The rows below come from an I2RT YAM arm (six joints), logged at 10 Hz.
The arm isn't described. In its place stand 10 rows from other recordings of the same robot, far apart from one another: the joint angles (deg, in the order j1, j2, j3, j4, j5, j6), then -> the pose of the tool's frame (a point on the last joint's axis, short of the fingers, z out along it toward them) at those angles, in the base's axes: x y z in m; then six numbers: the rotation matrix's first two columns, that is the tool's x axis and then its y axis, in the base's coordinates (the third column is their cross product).
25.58, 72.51, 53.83, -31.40, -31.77, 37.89 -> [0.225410, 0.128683, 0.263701, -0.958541, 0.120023, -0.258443, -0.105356, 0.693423, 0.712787]
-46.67, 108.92, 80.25, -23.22, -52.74, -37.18 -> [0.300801, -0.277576, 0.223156, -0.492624, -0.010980, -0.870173, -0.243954, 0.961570, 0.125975]
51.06, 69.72, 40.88, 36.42, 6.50, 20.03 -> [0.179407, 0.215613, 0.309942, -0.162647, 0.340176, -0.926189, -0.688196, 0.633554, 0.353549]
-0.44, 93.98, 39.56, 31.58, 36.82, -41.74 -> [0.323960, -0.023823, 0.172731, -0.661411, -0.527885, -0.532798, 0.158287, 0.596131, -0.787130]
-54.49, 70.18, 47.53, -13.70, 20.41, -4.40 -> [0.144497, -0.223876, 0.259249, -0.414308, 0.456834, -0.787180, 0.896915, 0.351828, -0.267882]
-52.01, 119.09, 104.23, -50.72, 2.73, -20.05 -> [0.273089, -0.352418, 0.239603, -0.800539, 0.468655, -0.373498, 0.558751, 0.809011, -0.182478]
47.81, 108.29, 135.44, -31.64, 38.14, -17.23 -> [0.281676, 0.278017, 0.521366, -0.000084, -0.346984, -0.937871, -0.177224, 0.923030, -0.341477]
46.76, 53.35, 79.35, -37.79, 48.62, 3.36 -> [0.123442, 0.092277, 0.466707, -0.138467, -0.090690, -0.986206, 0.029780, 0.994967, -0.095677]
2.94, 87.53, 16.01, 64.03, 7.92, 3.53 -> [0.251435, 0.008002, 0.149666, -0.124662, 0.054662, -0.990692, 0.093487, 0.994686, 0.043118]
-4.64, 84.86, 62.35, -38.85, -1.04, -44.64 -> [0.297257, -0.023477, 0.241887, -0.673170, -0.650209, -0.352235, -0.563278, 0.759474, -0.325449]
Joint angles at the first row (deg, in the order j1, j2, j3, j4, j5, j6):
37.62 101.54 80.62 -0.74 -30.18 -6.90
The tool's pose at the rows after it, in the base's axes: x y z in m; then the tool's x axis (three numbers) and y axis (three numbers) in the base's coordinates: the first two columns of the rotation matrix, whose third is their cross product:
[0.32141, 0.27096, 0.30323, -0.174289, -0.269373, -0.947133, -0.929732, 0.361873, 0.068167]
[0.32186, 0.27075, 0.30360, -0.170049, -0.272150, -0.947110, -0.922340, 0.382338, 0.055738]
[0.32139, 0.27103, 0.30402, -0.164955, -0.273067, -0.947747, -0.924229, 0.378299, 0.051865]
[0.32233, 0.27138, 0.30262, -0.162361, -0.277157, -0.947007, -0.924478, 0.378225, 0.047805]
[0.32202, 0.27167, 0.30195, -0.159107, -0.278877, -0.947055, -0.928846, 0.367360, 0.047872]
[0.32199, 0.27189, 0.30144, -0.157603, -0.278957, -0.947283, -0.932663, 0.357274, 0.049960]
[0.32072, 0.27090, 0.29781, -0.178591, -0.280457, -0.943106, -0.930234, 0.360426, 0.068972]
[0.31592, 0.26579, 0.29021, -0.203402, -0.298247, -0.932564, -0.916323, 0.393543, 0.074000]
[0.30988, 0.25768, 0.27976, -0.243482, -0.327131, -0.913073, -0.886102, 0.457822, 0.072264]
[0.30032, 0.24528, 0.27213, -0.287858, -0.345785, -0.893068, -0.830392, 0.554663, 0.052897]
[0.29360, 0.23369, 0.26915, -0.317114, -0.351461, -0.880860, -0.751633, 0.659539, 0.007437]
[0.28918, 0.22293, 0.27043, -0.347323, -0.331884, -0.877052, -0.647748, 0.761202, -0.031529]
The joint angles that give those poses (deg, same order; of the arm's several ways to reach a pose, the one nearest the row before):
37.67 101.40 80.59 -0.54 -30.55 -7.12
37.71 101.34 80.58 -0.44 -29.10 -7.32
37.77 101.29 80.59 -0.44 -29.22 -7.56
37.73 101.54 80.65 -0.44 -29.17 -7.89
37.75 101.60 80.60 -0.46 -29.79 -8.16
37.73 101.69 80.60 -0.45 -30.43 -8.28
37.72 101.51 79.81 -0.47 -30.50 -7.51
37.72 100.29 77.24 -0.65 -28.48 -7.29
37.65 98.62 73.93 -1.46 -24.43 -6.96
37.62 95.62 69.63 -2.02 -17.96 -5.92
37.57 92.94 66.45 -2.24 -10.02 -4.96
37.46 90.58 64.34 -2.42 -1.71 -2.99

